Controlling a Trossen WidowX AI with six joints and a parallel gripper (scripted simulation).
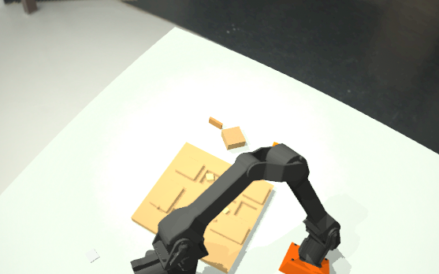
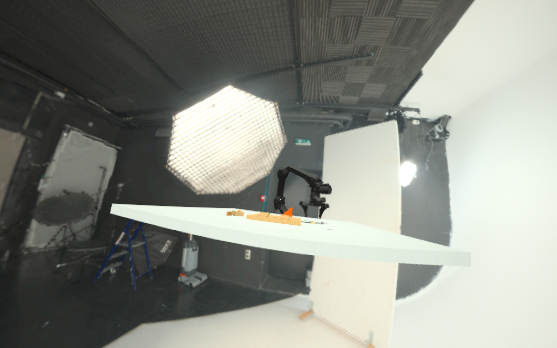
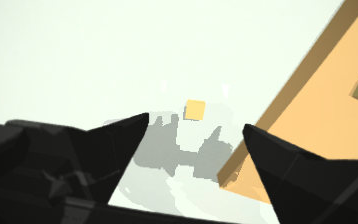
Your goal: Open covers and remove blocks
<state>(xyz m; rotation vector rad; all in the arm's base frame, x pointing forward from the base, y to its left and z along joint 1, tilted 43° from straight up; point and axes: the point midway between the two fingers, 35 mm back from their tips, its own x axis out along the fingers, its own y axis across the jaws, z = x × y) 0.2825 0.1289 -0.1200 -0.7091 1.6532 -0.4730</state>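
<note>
My gripper tip is now 30 mm short of the tan puzzle board, 250 mm to the left of it and 10 mm above it. Also, from my gripper tip: orange block 80 mm behind, 500 mm to the right, 20 mm below; then pale grey block 250 mm ahead, 40 mm to the left, 30 mm below; then tan box 50 mm ahead, 470 mm to the right, 20 mm below.
</note>
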